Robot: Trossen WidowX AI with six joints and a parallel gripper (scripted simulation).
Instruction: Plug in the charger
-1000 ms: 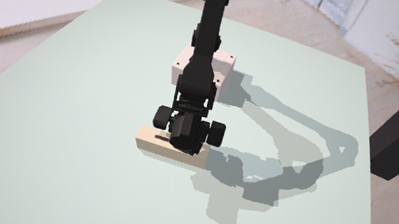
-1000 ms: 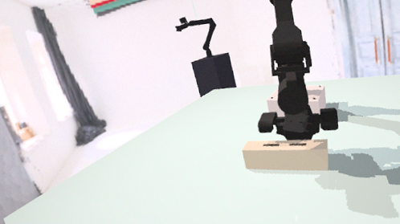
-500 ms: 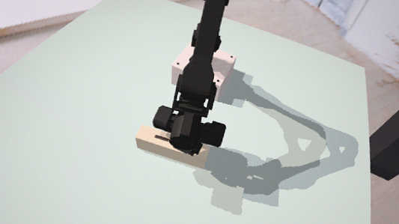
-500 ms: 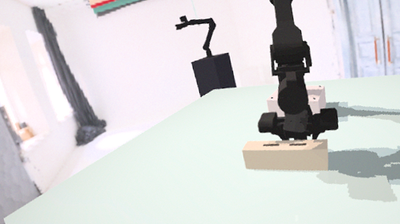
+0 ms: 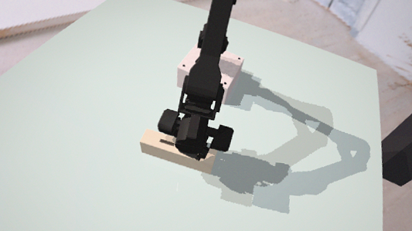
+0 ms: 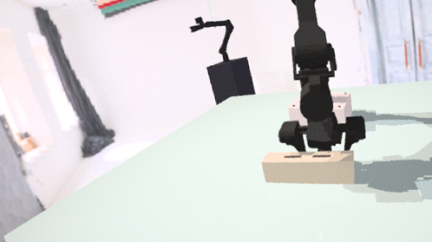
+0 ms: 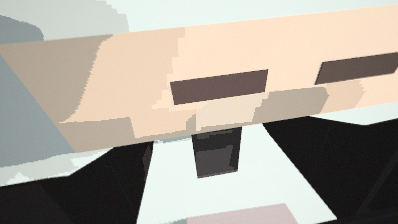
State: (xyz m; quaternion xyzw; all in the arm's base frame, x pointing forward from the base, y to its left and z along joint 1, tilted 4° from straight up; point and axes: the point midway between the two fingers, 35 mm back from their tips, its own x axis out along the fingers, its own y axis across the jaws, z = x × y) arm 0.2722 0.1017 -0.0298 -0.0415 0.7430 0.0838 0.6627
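Right now the dark charger is 10 mm ahead of my gripper tip and 10 mm above it.
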